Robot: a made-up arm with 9 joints. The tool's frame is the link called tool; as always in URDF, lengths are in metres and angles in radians.
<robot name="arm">
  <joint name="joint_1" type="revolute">
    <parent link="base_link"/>
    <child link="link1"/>
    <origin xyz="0.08 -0.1 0.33" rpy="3.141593 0 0"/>
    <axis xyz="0 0 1"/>
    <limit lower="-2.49" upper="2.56"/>
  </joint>
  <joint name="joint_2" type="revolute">
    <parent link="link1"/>
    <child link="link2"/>
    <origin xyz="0.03 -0.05 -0.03" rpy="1.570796 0 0"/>
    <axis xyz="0 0 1"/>
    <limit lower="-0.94" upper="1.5"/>
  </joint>
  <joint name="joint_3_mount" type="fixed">
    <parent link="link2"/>
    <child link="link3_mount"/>
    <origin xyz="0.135 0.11 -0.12"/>
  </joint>
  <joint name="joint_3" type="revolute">
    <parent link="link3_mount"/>
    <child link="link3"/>
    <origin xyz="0.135 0.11 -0.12" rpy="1.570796 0 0"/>
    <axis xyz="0 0 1"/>
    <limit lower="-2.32" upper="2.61"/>
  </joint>
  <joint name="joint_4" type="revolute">
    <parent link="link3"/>
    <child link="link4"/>
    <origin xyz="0.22 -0.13 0.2" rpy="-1.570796 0 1.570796"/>
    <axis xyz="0 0 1"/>
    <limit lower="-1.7" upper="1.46"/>
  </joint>
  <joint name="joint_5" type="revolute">
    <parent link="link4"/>
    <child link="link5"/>
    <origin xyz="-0.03 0.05 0" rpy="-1.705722 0.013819 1.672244"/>
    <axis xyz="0 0 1"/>
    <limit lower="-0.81" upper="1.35"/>
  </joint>
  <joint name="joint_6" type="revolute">
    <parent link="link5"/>
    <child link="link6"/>
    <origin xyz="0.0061 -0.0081 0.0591" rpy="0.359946 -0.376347 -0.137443"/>
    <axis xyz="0 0 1"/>
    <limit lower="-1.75" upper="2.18"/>
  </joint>
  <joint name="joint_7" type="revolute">
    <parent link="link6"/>
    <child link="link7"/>
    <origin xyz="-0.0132 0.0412 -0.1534" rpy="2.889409 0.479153 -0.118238"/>
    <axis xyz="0 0 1"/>
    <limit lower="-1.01" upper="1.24"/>
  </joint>
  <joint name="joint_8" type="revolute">
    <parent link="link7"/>
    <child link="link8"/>
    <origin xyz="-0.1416 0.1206 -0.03" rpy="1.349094 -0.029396 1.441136"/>
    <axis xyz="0 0 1"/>
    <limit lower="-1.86" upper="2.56"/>
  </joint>
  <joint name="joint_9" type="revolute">
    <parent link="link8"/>
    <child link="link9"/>
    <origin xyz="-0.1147 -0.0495 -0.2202" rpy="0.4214 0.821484 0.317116"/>
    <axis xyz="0 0 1"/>
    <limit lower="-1.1" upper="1"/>
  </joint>
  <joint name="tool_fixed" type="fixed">
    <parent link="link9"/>
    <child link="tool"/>
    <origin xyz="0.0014 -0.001 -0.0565" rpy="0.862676 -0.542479 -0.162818"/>
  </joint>
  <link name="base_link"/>
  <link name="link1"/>
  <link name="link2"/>
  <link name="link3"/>
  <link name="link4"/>
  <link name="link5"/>
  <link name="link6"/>
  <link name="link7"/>
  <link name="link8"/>
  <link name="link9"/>
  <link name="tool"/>
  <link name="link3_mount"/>
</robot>
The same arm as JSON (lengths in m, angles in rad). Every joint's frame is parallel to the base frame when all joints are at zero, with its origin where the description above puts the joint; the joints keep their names.
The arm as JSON. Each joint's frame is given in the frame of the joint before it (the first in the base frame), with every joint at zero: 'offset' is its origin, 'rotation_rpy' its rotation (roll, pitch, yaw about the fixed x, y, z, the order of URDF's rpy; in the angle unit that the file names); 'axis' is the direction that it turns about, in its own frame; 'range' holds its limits. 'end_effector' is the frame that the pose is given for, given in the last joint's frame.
{"length_unit": "m", "angle_unit": "rad", "chain": [{"id": "joint_1", "offset": [0.08, -0.1, 0.33], "rotation_rpy": [0.0, 0.0, 0.0], "axis": [0.0, 0.0, -1.0], "range": [-2.49, 2.56]}, {"id": "joint_2", "offset": [0.03, 0.05, 0.03], "rotation_rpy": [0.0, 0.0, 0.0], "axis": [0.0, 1.0, 0.0], "range": [-0.94, 1.5]}, {"id": "joint_3", "offset": [0.27, -0.24, -0.22], "rotation_rpy": [0.0, 0.0, 0.0], "axis": [0.0, 0.0, 1.0], "range": [-2.32, 2.61]}, {"id": "joint_4", "offset": [0.22, -0.13, 0.2], "rotation_rpy": [0.0, 0.0, 0.0], "axis": [-1.0, 0.0, 0.0], "range": [-1.7, 1.46]}, {"id": "joint_5", "offset": [0.0, -0.03, -0.05], "rotation_rpy": [0.0, 0.0, 0.0], "axis": [0.134504, -0.985628, 0.102203], "range": [-0.81, 1.35]}, {"id": "joint_6", "offset": [0.0, -0.06, 0.0], "rotation_rpy": [0.0, 0.0, 0.0], "axis": [-0.187304, -0.859318, 0.47591], "range": [-1.75, 2.18]}, {"id": "joint_7", "offset": [0.07, 0.13, -0.06], "rotation_rpy": [0.0, 0.0, 0.0], "axis": [0.0, 1.0, 0.0], "range": [-1.01, 1.24]}, {"id": "joint_8", "offset": [-0.11, -0.03, 0.15], "rotation_rpy": [0.0, 0.0, 0.0], "axis": [0.061899, 0.219796, -0.97358], "range": [-1.86, 2.56]}, {"id": "joint_9", "offset": [0.1, -0.1, 0.21], "rotation_rpy": [0.0, 0.0, 0.0], "axis": [-0.725217, -0.0168, -0.688316], "range": [-1.1, 1.0]}], "end_effector": {"offset": [0.04, 0.0, 0.04], "rotation_rpy": [-2.3403, -0.267, -3.046]}}
